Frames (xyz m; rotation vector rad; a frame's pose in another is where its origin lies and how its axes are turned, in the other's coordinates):
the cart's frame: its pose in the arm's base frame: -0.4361 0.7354 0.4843 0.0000 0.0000 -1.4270
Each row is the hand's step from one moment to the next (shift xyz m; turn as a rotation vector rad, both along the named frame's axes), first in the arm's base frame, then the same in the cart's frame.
Working: the arm's base frame: its pose in the cart's frame: 0.7903 0.3262 -0.4843 0.0000 0.0000 1.4270

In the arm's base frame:
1: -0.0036 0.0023 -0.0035 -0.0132 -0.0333 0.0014
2: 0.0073 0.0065 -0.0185 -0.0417 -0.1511 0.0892
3: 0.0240 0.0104 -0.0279 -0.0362 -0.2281 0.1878
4: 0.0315 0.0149 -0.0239 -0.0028 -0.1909 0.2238
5: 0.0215 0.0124 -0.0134 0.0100 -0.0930 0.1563
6: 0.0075 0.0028 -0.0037 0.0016 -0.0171 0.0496
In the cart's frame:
1: -0.0028 -0.0032 -0.0035 0.0311 -0.0178 0.0014
2: -0.0054 0.0082 -0.0185 0.1436 -0.0629 0.0892
3: -0.0069 0.0252 -0.0279 0.2206 -0.0685 0.1878
4: -0.0102 0.0333 -0.0239 0.1885 -0.0301 0.2238
5: -0.0092 0.0231 -0.0134 0.0935 -0.0034 0.1563
6: -0.0017 0.0078 -0.0037 0.0172 -0.0009 0.0496

